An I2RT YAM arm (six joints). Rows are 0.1 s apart.
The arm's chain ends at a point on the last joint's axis. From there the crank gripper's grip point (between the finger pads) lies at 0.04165 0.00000 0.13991 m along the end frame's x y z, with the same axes.
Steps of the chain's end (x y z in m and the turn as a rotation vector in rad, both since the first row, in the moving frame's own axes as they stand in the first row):
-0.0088 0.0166 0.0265 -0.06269 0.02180 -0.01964
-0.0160 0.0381 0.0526 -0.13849 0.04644 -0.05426
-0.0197 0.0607 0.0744 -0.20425 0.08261 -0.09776
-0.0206 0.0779 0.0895 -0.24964 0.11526 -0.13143
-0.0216 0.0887 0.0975 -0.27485 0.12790 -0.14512
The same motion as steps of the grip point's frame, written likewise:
-0.0057 0.0245 0.0253 -0.06269 0.02180 -0.01964
-0.0091 0.0548 0.0493 -0.13849 0.04644 -0.05426
-0.0072 0.0841 0.0680 -0.20425 0.08261 -0.09776
-0.0031 0.1053 0.0802 -0.24964 0.11526 -0.13143
-0.0020 0.1185 0.0867 -0.27485 0.12790 -0.14512

